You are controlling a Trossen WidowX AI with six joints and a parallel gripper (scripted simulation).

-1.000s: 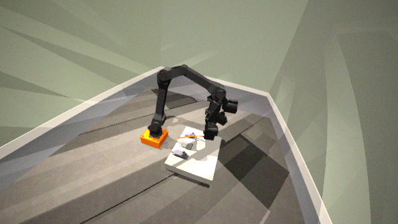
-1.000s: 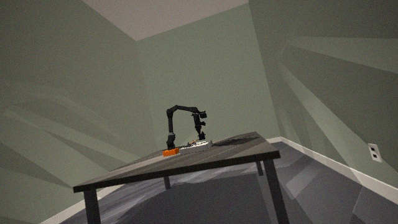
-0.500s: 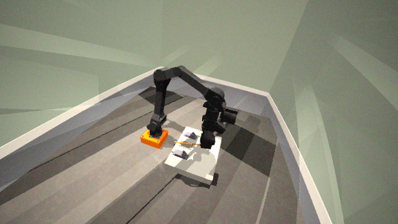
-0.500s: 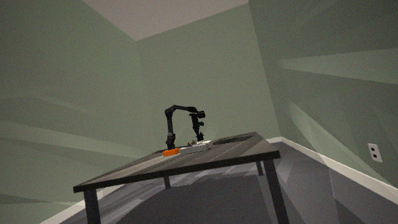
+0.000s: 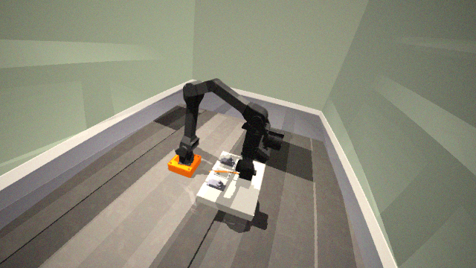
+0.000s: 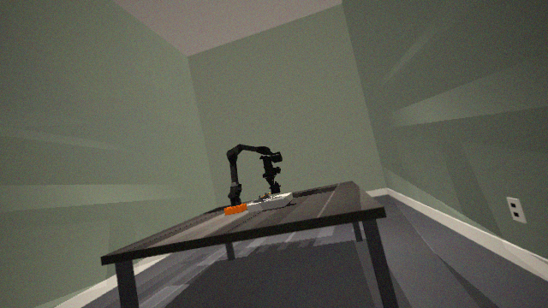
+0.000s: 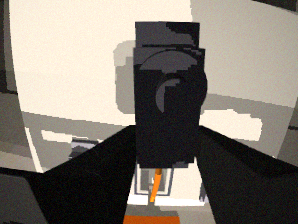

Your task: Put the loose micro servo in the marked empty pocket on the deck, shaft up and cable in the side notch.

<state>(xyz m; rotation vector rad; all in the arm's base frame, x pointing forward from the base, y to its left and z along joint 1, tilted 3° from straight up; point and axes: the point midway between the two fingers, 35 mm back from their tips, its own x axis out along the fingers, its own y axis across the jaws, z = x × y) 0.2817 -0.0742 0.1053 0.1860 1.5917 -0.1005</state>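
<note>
My gripper tip is now 10 mm short of the deck and 100 mm above it.
</note>
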